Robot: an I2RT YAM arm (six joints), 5 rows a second.
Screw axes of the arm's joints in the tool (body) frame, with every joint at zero. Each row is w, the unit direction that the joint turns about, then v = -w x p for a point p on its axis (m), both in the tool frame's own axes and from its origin. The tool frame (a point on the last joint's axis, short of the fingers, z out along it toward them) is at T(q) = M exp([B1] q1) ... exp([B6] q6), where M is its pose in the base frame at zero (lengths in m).
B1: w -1 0 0 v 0.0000 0.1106 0.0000
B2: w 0 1 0 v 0.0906 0.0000 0.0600
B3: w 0 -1 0 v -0.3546 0.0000 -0.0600
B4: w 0 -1 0 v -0.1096 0.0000 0.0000
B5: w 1 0 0 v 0.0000 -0.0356 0.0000
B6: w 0 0 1 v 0.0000 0.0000 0.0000
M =
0 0 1 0.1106
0 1 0 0.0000
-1 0 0 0.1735
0 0 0 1
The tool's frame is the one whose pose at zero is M.
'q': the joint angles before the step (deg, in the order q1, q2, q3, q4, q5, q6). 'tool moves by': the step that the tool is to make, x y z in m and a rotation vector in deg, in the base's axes. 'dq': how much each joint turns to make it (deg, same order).
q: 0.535, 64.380, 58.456, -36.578, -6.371, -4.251
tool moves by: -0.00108, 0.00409, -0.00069, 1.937, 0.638, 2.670
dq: 0.569, -0.001, -0.001, -0.611, -2.864, 0.000
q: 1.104, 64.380, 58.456, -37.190, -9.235, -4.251
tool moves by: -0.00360, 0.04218, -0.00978, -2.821, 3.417, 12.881
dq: 10.251, 1.660, 0.000, -2.623, -0.130, -3.628
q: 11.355, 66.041, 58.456, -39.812, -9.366, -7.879
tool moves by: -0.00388, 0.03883, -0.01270, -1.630, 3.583, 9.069
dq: 9.201, 2.927, -0.022, -0.984, 0.525, -0.285
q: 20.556, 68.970, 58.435, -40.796, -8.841, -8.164
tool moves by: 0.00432, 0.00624, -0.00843, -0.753, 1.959, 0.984
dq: 0.985, 2.120, 0.000, 0.021, 0.000, 0.001
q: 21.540, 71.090, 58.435, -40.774, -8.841, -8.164
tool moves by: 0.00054, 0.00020, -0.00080, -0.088, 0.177, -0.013
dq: 0.000, 0.197, 0.000, 0.000, 0.021, 0.001
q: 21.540, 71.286, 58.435, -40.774, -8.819, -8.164
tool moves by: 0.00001, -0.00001, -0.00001, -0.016, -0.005, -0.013
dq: 0.000, 0.001, -0.001, 0.001, 0.021, 0.001
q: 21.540, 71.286, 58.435, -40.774, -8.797, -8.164
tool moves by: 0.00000, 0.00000, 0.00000, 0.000, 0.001, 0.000
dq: 0.000, 0.000, 0.000, -0.001, 0.000, 0.000
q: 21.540, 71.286, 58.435, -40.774, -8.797, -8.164
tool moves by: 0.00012, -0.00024, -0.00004, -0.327, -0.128, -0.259
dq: 0.000, 0.000, -0.001, 0.001, 0.436, 0.000
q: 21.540, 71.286, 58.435, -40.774, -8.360, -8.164
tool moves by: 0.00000, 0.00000, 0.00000, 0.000, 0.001, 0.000
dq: 0.000, 0.000, 0.000, -0.001, 0.000, 0.000
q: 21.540, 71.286, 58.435, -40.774, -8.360, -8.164
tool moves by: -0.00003, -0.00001, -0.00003, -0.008, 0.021, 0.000
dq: 0.000, 0.001, -0.001, -0.021, 0.000, 0.000
